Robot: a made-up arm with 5 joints.
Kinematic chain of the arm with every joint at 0, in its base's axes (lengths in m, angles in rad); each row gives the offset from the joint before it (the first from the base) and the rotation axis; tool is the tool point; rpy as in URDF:
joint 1: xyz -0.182 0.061 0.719 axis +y
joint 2: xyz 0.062 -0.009 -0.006 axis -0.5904 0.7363 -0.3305
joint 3: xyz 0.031 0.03 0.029 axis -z
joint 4: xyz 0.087 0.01 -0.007 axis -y
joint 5: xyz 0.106 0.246 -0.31 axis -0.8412 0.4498 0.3
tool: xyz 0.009 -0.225 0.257 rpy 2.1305 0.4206 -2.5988
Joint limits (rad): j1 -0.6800..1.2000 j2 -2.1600..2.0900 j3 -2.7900..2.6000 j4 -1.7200..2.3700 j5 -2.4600..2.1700
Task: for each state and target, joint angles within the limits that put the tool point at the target. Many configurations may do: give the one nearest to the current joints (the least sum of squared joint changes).
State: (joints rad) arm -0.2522 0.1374 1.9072 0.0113 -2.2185
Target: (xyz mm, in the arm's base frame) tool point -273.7 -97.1 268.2
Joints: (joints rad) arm 0.0477 0.4283 1.9731 0.0467 -1.5861
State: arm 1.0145 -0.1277 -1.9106 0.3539 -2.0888
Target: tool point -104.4 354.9 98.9
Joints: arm 0.1754 -0.9103 -2.2421 0.0413 -2.4600
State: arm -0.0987 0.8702 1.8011 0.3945 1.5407
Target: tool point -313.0 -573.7 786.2
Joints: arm -0.3590 0.6674 2.5119 0.0671 1.8878
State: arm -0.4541 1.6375 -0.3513 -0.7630 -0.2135
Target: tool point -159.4 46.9 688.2
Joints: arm -0.3502 1.1327 0.4201 -1.3637 -0.3543
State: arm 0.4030 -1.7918 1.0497 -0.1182 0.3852
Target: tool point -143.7 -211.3 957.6
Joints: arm -0.0022 -2.1600 0.7591 0.6005 0.5109
